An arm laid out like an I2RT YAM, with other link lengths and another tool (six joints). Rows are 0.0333 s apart.
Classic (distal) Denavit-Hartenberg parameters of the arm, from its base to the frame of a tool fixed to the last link. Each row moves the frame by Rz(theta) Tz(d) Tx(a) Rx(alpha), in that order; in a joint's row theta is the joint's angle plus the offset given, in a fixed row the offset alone. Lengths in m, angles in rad.
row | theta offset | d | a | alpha
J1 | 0 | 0.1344 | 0.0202 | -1.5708
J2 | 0 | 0 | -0.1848 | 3.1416
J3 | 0.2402 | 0 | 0.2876 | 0
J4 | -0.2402 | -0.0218 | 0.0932 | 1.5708
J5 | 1.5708 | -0.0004 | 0 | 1.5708
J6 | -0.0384 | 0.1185 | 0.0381 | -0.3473
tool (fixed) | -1.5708 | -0.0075 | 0 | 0
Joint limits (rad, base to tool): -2.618..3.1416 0..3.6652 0..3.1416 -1.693..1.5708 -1.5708..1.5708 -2.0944..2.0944
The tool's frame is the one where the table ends.
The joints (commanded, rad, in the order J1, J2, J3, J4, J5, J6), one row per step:
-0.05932 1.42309 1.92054 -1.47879 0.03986 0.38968
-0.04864 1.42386 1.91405 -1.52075 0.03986 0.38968
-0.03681 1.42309 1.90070 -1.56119 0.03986 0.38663
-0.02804 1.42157 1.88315 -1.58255 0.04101 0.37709
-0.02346 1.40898 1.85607 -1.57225 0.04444 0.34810
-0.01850 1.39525 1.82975 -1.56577 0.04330 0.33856
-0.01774 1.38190 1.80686 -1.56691 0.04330 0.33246
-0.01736 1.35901 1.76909 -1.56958 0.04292 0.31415
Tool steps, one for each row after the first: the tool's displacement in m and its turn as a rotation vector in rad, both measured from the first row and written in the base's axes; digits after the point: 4 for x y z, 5 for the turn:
-0.0068 0.0036 -0.0065 0.00266 0.04915 0.01068
-0.0137 0.0075 -0.0139 0.00336 0.10232 0.02511
-0.0174 0.0099 -0.0204 -0.00112 0.14033 0.04158
-0.0168 0.0106 -0.0237 -0.01851 0.14647 0.06966
-0.0177 0.0121 -0.0273 -0.02222 0.15304 0.08355
-0.0202 0.0123 -0.0306 -0.02461 0.16405 0.08978
-0.0244 0.0124 -0.0359 -0.03198 0.18262 0.10667

